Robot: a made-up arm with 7 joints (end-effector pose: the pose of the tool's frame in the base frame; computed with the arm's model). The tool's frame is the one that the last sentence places.
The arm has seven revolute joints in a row. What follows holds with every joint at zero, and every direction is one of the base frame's.
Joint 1 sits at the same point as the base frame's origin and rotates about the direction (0.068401, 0.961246, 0.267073), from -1.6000 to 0.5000 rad.
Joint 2 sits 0.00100 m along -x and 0.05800 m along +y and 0.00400 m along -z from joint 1 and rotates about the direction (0.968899, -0.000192, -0.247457), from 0.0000 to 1.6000 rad.
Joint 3 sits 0.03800 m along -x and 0.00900 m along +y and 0.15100 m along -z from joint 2 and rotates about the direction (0.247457, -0.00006, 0.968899), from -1.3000 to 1.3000 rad.
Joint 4 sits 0.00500 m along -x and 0.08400 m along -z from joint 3 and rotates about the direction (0.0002, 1, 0.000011), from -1.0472 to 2.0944 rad.
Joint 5 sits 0.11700 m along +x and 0.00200 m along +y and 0.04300 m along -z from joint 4 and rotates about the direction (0.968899, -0.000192, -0.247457), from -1.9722 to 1.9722 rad.
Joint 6 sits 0.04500 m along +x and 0.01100 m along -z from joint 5 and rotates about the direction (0.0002, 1, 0.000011), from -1.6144 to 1.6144 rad.
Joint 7 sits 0.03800 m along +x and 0.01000 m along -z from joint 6 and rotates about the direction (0.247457, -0.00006, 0.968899), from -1.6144 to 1.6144 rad.
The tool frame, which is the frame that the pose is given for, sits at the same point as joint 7; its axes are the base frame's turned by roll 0.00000, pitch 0.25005 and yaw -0.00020 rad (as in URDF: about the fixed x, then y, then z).
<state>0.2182 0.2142 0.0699 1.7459 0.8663 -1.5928 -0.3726</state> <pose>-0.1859 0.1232 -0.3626 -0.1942 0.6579 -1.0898</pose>
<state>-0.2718 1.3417 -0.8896 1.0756 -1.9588 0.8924 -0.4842</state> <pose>0.0823 0.4304 -0.1890 -0.8211 1.3083 0.5585</pose>
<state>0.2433 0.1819 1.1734 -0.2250 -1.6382 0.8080 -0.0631</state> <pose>-0.0034 0.2901 -0.1935 -1.1239 -0.0670 0.3789</pose>
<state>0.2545 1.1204 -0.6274 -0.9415 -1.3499 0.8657 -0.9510</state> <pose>0.0214 0.1032 -0.1636 -1.1108 1.2670 -1.9178</pose>
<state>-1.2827 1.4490 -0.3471 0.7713 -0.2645 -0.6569 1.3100</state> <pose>0.2812 0.3390 0.1330 0.4397 -1.4765 1.3517</pose>
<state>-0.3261 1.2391 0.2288 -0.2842 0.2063 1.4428 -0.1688</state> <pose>0.2185 0.2850 -0.0116 0.9847 0.7591 0.8407</pose>
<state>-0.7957 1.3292 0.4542 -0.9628 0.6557 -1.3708 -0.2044</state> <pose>0.1128 0.1227 0.0633 -1.9743 1.6397 0.6911</pose>
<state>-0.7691 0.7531 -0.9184 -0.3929 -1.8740 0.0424 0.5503</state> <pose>0.2350 0.0124 -0.1468 -0.6953 0.7713 -0.5760</pose>
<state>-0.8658 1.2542 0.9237 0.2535 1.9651 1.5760 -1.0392</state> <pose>0.1084 0.3581 0.1220 -0.0154 0.5767 2.0463</pose>
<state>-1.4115 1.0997 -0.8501 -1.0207 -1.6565 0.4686 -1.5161</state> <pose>0.1618 0.0203 0.0219 -0.1617 -0.4147 2.9871</pose>
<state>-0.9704 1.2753 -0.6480 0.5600 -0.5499 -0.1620 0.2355</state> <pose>0.3337 0.2977 -0.0407 0.8402 -0.1496 0.2414</pose>
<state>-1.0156 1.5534 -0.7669 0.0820 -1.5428 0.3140 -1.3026</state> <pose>0.2978 0.2559 0.0017 -0.1287 0.3759 -1.4627</pose>
